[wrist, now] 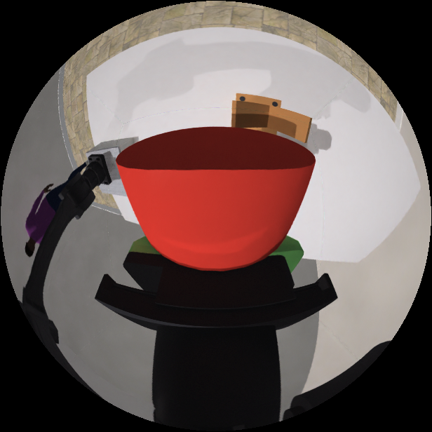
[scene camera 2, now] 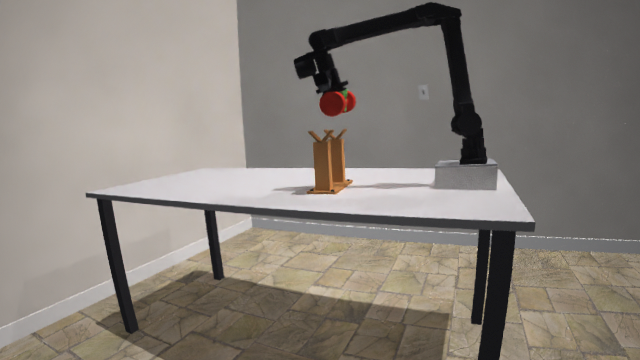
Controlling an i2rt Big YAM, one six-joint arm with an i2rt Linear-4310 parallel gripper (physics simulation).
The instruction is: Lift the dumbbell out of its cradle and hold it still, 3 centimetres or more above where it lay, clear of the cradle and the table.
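Frame: origin at the arm's base, x ahead, y left, z up, level; metres.
Seen in the pictures: gripper, between the fingertips: (scene camera 2: 340, 113); arm's base, origin of its link: (scene camera 2: 474, 162).
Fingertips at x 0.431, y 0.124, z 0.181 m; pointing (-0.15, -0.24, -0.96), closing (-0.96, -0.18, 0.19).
Note:
Offsets run from my fingertips to a thing's top centre. Level surfaces: height alone.
The dumbbell @[dz +0.088, dx +0.010, dy -0.014 m] (scene camera 2: 332, 104) (wrist: 215, 210) has red round ends and a green middle. It hangs in the air under the arm, above the cradle, with a visible gap below it in the scene view. The orange-brown cradle @[dz -0.056, dx +0.043, dy +0.011 m] (scene camera 2: 323, 166) (wrist: 295, 123) has two upright posts with V-shaped tops and stands on the table. My gripper (scene camera 2: 344, 93) is shut on the dumbbell around its green middle; the fingertips are mostly hidden by the near red end in the wrist view. The dumbbell touches neither the cradle nor the table.
The white table @[dz -0.261 m] (scene camera 2: 240, 187) (wrist: 350, 210) carries the cradle and, at its right end in the scene view, the grey base block (scene camera 2: 466, 176) of the arm. A person in purple (wrist: 41, 217) shows at the left of the wrist view, beyond the arm. Walls stand behind and left.

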